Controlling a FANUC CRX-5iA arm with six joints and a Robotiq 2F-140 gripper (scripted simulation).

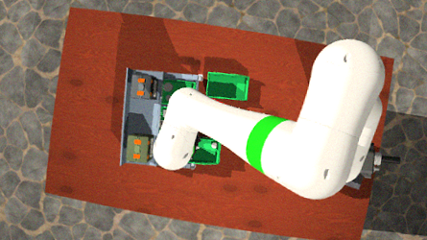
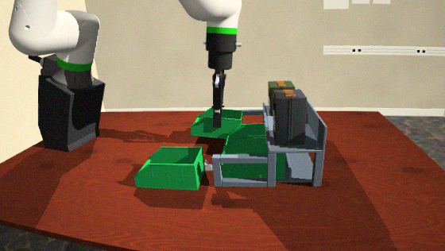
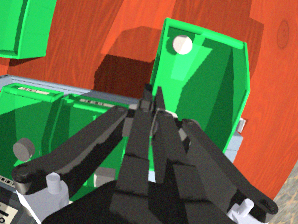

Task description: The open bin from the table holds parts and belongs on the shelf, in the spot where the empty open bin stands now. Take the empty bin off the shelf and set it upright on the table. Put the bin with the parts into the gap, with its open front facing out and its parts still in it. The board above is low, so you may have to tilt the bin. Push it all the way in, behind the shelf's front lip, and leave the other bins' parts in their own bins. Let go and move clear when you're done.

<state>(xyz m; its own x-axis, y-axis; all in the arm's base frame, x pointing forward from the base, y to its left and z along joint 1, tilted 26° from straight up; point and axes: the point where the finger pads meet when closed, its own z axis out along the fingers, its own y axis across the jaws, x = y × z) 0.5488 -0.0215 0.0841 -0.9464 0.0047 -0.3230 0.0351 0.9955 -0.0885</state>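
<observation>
My gripper is now 140 mm short of the grey shelf, 70 mm to the left of it and 30 mm above it.
</observation>
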